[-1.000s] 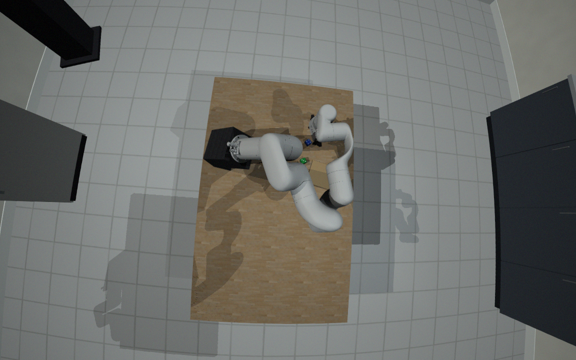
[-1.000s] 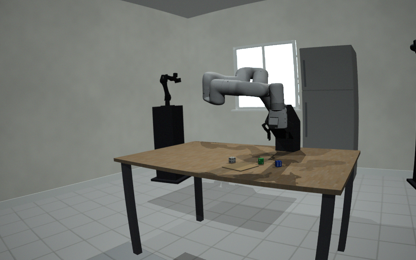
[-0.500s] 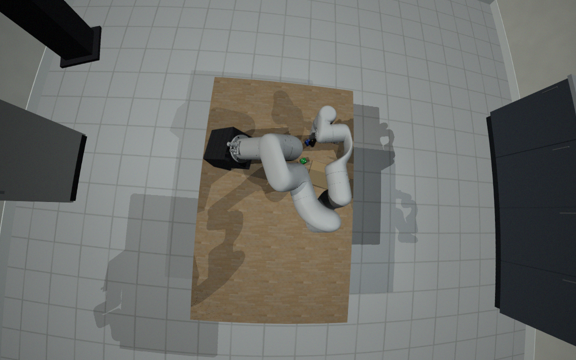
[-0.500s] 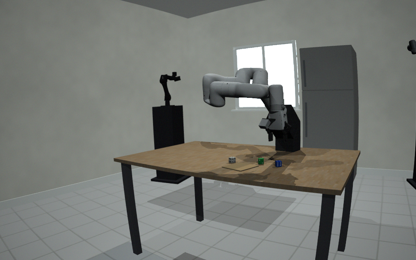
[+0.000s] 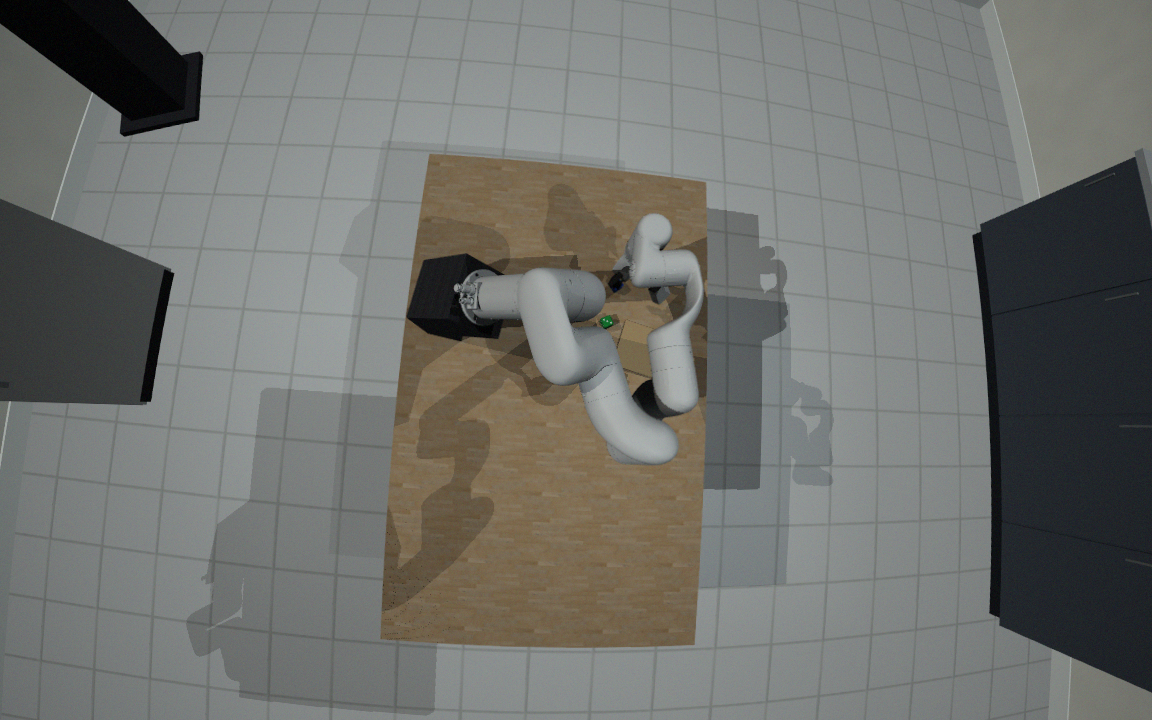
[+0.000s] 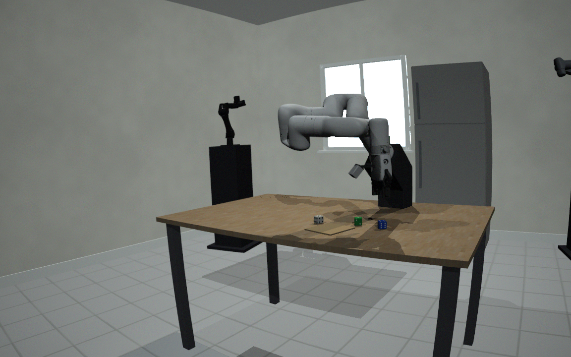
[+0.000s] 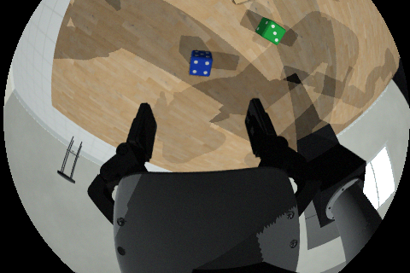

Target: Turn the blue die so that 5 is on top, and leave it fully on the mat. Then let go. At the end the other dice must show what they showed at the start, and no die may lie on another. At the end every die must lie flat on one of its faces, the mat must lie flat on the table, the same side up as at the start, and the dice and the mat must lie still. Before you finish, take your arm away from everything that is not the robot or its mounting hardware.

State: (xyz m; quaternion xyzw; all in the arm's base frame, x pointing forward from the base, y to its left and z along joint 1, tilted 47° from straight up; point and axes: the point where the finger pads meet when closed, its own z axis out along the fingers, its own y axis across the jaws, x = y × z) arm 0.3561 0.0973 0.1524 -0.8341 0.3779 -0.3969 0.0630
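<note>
Right now my hand is 12 cm above the blue die and 1 cm past it. Also, from my hand: white die (27 cm to the right, 12 cm below, 6 cm behind); then tan mat (20 cm to the right, 13 cm below, 4 cm ahead); then green die (12 cm below, 10 cm to the right, 6 cm behind).
</note>
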